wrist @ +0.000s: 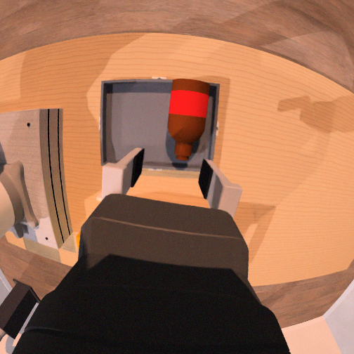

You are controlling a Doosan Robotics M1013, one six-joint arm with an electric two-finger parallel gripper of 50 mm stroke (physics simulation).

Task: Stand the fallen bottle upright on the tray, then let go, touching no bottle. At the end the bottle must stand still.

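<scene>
A brown bottle with a red band lies on its side in the right part of the grey tray. Its base is at the tray's far wall and its narrow neck points toward the gripper side of the view. My gripper is open and empty. Its fingers are spread apart near the tray's near edge, and the bottle's neck end shows just beyond the fingertips, nearer the right finger. The fingers appear to be above the tray and apart from the bottle; the exact height is hard to tell.
The tray sits on a light wooden table top. A pale block with dark grooves stands at the left, with a beige rounded part beside it. A small piece of something orange shows beside the gripper body. Shadows fall at the right.
</scene>
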